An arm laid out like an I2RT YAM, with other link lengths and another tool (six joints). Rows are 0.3 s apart.
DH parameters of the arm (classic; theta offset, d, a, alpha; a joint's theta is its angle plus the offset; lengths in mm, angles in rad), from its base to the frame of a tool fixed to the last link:
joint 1: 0 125.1 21.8 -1.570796
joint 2: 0 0 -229.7 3.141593
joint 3: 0.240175 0 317.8 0
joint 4: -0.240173 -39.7 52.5 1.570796
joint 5: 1.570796 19 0 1.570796
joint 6: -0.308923 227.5 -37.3 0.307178
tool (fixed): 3.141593 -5.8 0 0
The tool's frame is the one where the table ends.
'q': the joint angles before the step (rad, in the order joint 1, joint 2, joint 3, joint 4, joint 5, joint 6). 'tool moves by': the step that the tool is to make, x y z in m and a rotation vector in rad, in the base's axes. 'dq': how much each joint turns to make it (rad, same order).
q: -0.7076, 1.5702, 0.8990, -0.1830, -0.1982, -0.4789
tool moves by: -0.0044, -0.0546, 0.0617, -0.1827, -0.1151, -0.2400
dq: 0.0019, -0.1613, -0.0509, 0.1071, 0.2212, 0.1169
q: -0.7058, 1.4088, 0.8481, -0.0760, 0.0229, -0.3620
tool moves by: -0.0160, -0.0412, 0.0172, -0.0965, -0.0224, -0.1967
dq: 0.0016, -0.0051, -0.0001, 0.0670, 0.1969, 0.0638
